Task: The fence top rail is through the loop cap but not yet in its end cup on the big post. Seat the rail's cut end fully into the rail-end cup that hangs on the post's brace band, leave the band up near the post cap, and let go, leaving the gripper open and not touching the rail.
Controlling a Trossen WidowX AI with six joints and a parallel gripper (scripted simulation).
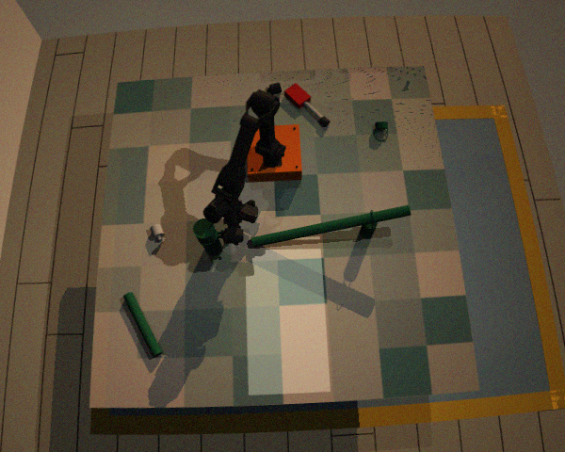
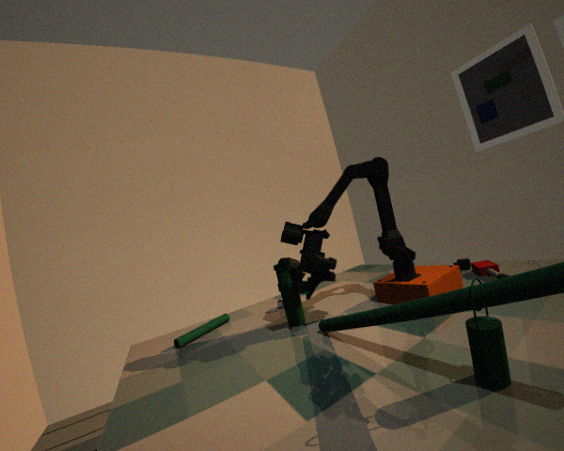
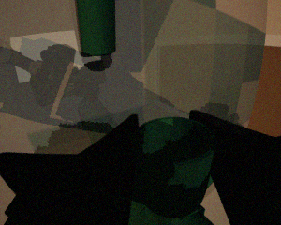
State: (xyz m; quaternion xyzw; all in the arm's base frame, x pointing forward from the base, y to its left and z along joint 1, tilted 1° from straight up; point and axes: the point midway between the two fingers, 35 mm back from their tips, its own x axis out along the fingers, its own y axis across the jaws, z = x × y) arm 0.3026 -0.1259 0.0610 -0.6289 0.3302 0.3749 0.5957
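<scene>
Right now the green rail-end cup is 10 mm behind my gripper tip, 30 mm to the right of it and 30 mm above it. From my gripper tip the other things lie so: small white piece: 60 mm behind, 290 mm to the right, 80 mm below; short green post: 50 mm behind, 450 mm to the left; green tube: 260 mm ahead, 330 mm to the right, 80 mm below.
</scene>
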